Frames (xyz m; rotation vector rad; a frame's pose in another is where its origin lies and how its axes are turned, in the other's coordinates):
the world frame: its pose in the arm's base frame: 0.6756 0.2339 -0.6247 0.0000 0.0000 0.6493
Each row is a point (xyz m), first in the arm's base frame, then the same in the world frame.
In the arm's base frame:
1: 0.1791 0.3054 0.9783
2: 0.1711 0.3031 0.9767
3: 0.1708 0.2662 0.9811
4: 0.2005 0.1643 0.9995
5: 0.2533 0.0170 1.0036
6: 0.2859 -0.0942 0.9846
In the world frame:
1: -0.3522 0.3571 1.6030
2: -0.3600 0.3602 1.6014
3: -0.3825 0.3309 1.6058
4: -0.4205 0.2318 1.6242
5: -0.4675 0.0826 1.6283
6: -0.5088 -0.0257 1.6093

